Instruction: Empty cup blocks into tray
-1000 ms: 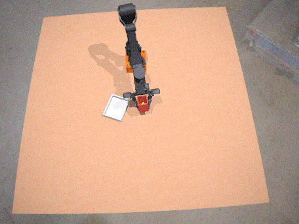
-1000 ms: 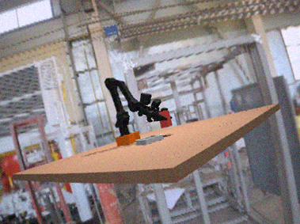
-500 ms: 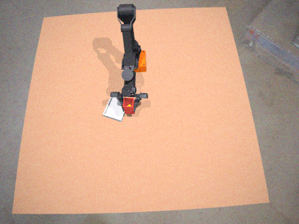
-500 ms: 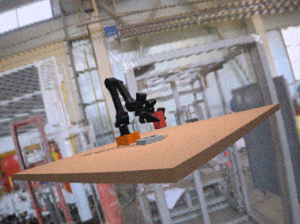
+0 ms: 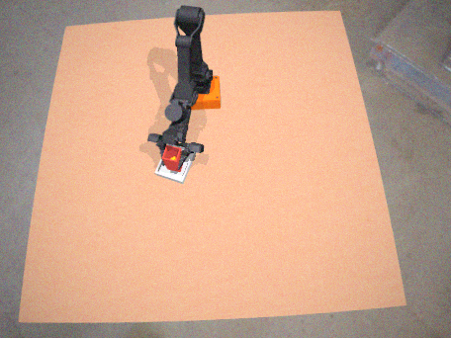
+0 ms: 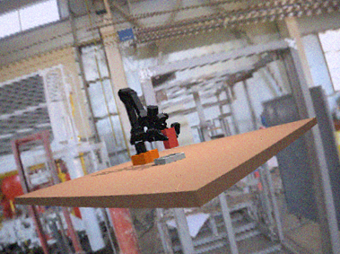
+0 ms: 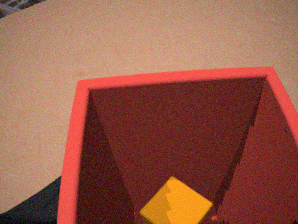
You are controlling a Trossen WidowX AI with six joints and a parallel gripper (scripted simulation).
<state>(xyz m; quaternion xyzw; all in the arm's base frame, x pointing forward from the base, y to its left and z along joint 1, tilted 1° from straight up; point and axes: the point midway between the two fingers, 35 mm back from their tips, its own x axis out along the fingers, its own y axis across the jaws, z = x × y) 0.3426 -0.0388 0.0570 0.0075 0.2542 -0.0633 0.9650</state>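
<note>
My gripper tip is 30 mm past the red square cup and 20 mm above it. Also, from my gripper tip: yellow block 30 mm behind, 10 mm to the left.
</note>
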